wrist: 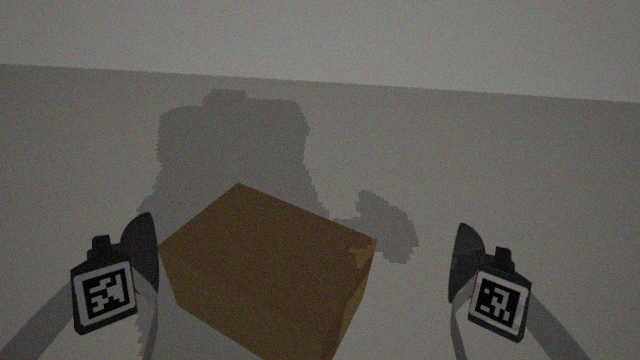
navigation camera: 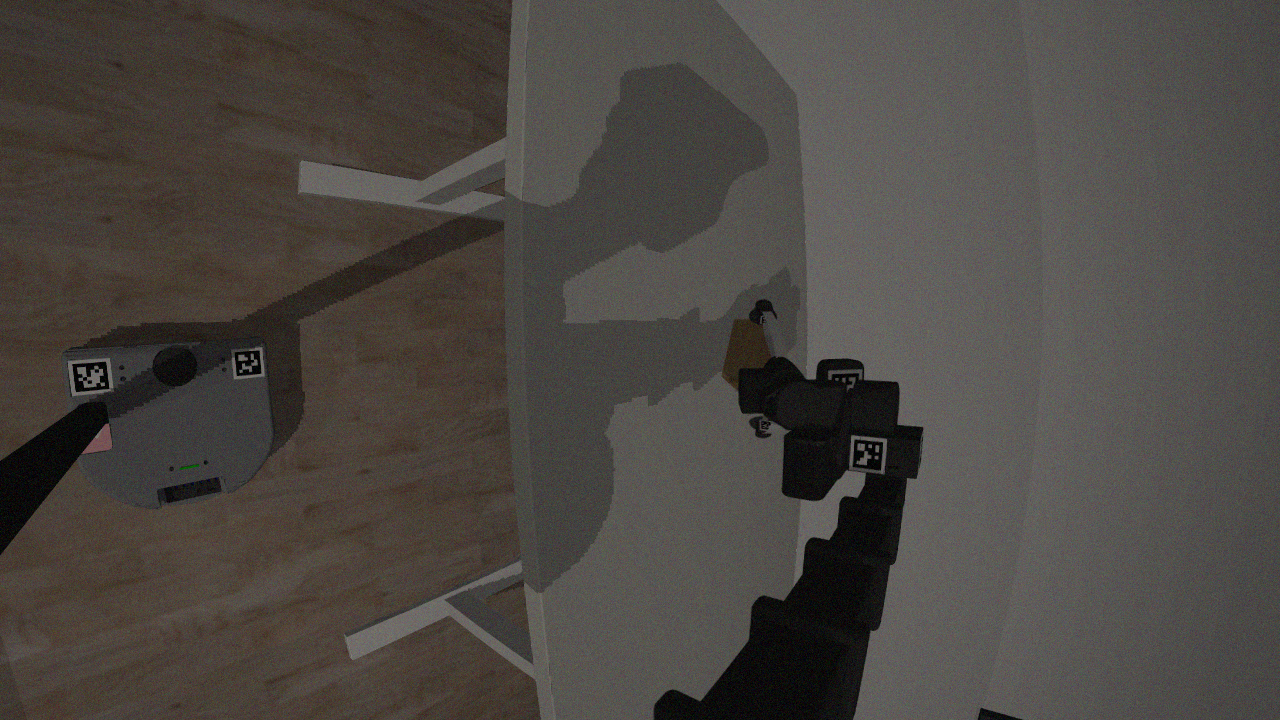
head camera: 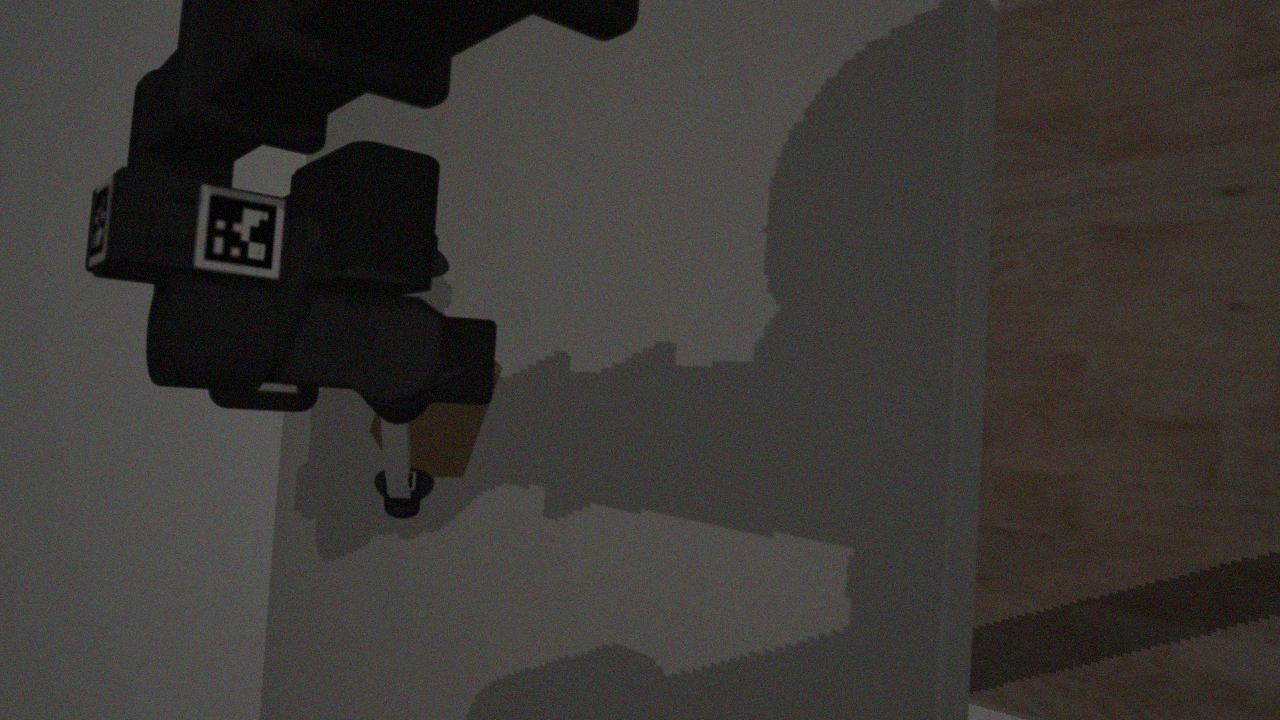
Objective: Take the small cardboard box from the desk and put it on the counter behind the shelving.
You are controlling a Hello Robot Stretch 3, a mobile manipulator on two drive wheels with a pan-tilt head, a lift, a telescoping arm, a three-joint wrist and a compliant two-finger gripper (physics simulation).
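Seen in the pictures: robot's base, origin of the base link: (navigation camera: 175, 364).
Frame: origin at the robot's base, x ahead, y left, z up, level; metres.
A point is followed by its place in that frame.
Observation:
The small cardboard box (head camera: 449, 440) {z 0.971, x 0.025, y -0.610 m} (navigation camera: 748, 347) {z 0.982, x 0.012, y -0.603 m} (wrist: 270, 265) is brown and stands on the white desk (head camera: 698, 573) {z 0.950, x 0.080, y -0.380 m} (navigation camera: 680, 501) {z 0.950, x -0.176, y -0.472 m} (wrist: 550, 165), near its wall-side edge. In the head view the wrist hides part of the box. My gripper (navigation camera: 762, 368) {z 0.989, x -0.020, y -0.638 m} (wrist: 307, 246) {z 0.989, x -0.020, y -0.638 m} is open, with its fingers wide apart. In the wrist view the box shows between the two fingers, close to the left fingertip and well apart from the right one; its lower end is cut off by the picture's edge. In the head view one fingertip shows beside the box. The counter and the shelving do not show.
A pale wall (navigation camera: 930, 223) {z 1.213, x 0.249, y -1.059 m} (wrist: 350, 40) rises behind the desk. My dark arm (navigation camera: 796, 617) {z 1.195, x -0.078, y -0.185 m} reaches over the desk along its wall side. My wheeled base (navigation camera: 205, 420) {z 0.159, x -0.105, y -0.040 m} stands on the wooden floor (navigation camera: 375, 483) {z 0.001, x -0.367, y -0.431 m} (head camera: 1127, 313) {z 0.000, x -0.178, y -0.534 m} in front of the desk. White desk legs (navigation camera: 358, 183) (navigation camera: 393, 624) stick out over the floor.

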